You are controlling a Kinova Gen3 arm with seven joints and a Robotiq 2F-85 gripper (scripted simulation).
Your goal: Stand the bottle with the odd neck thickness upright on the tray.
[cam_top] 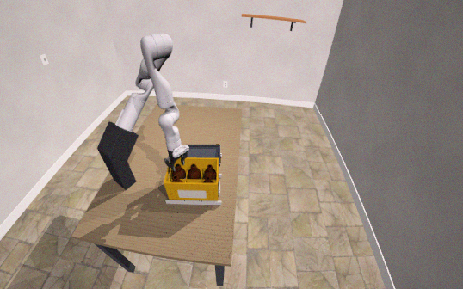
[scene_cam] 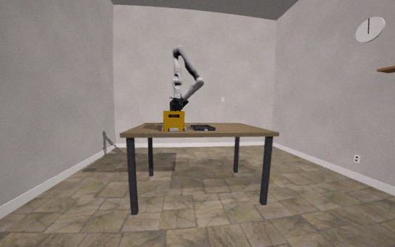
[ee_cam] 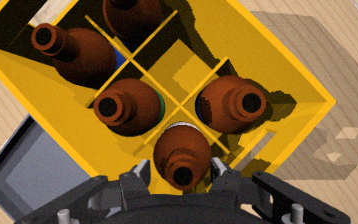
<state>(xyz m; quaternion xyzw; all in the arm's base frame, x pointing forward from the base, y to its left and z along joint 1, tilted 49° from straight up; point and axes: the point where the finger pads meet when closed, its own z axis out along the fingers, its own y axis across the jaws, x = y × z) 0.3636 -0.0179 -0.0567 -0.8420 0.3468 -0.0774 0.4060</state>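
The yellow crate is 90 mm ahead of my hand, 30 mm to the right of it and 80 mm below it. The rest, counted from my hand: dark grey tray (60 mm ahead, 260 mm to the left, 150 mm below).
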